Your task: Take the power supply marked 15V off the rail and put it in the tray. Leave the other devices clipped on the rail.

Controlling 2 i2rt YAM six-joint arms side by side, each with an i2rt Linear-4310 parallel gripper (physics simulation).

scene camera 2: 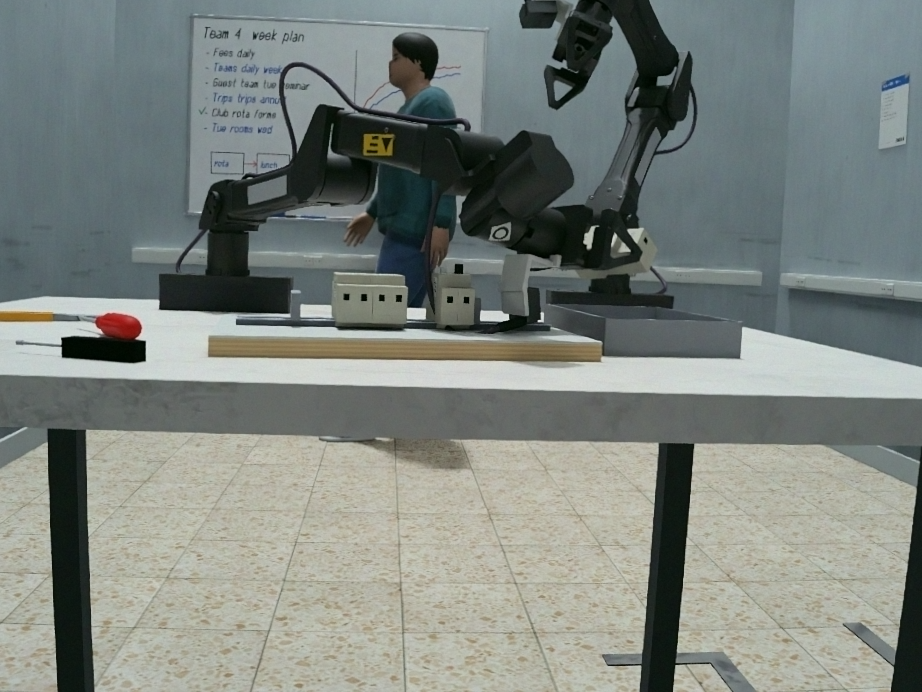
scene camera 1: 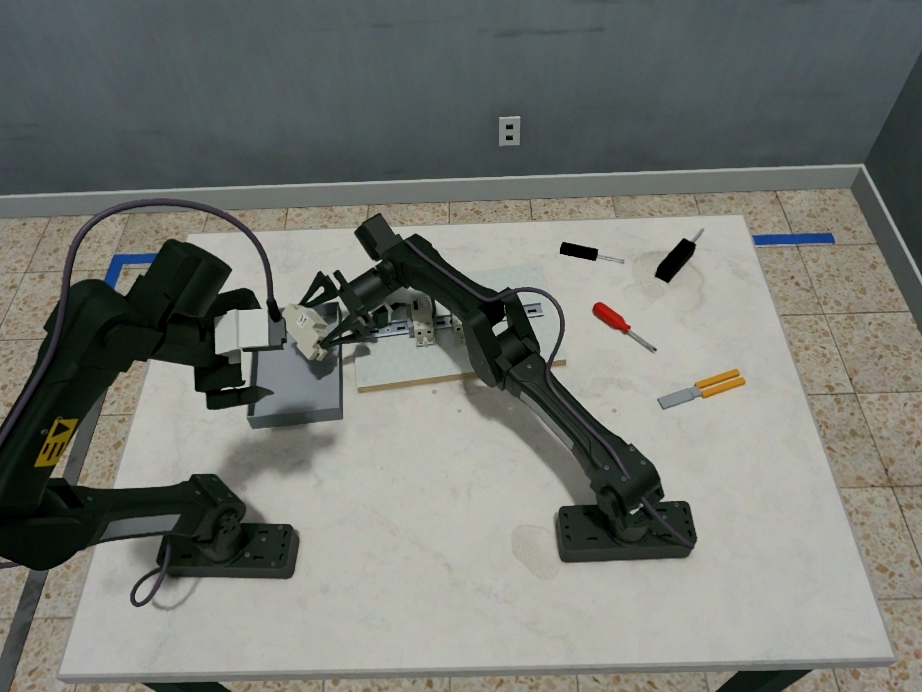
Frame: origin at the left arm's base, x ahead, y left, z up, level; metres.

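Seen in the pictures: left gripper, fingertip midpoint: (scene camera 2: 562, 89) (scene camera 1: 267, 357); right gripper, fingertip midpoint: (scene camera 2: 610, 256) (scene camera 1: 308, 327); left arm's base, link origin: (scene camera 2: 609, 298) (scene camera 1: 227, 546); right arm's base, link origin: (scene camera 2: 227, 281) (scene camera 1: 625, 527).
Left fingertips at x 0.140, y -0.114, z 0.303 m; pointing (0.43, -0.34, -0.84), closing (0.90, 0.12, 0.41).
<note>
Offsets run from my left fingertips to a thing's top centre. "spot": to the spot under its first point.
My right gripper (scene camera 1: 318, 321) (scene camera 2: 625, 245) is shut on a pale power supply @(0.224 m ahead, 0.033 m left, 0.197 m down) (scene camera 1: 303, 332) (scene camera 2: 638, 250). It holds it tilted above the grey tray @(0.217 m ahead, 0.069 m left, 0.301 m down) (scene camera 1: 297, 419) (scene camera 2: 673, 338), near the tray's back right part in scene camera 1. The marking on its face is too small to read surely. My left gripper (scene camera 1: 256, 350) (scene camera 2: 549, 55) is open and empty, high up at the left of scene camera 1. On the rail @(spot: 0.341 m ahead, 0.362 m right, 0.320 m down) (scene camera 1: 531, 310) (scene camera 2: 260, 322) sit a narrow pale device @(0.300 m ahead, 0.167 m right, 0.255 m down) (scene camera 1: 423, 324) (scene camera 2: 454, 301) and a wider pale group (scene camera 2: 368, 300), partly hidden by the right arm in scene camera 1.
The rail is on a board @(0.314 m ahead, 0.215 m right, 0.321 m down) (scene camera 1: 417, 372) (scene camera 2: 402, 348) beside the tray. A red screwdriver @(0.308 m ahead, 0.536 m right, 0.316 m down) (scene camera 1: 612, 317) (scene camera 2: 119, 325), two black-handled tools @(0.499 m ahead, 0.490 m right, 0.323 m down) (scene camera 1: 578, 251) @(0.500 m ahead, 0.672 m right, 0.311 m down) (scene camera 1: 675, 259) and an orange-handled tool @(0.174 m ahead, 0.657 m right, 0.330 m down) (scene camera 1: 718, 383) lie at the right of scene camera 1. The right arm spans over the board.
</note>
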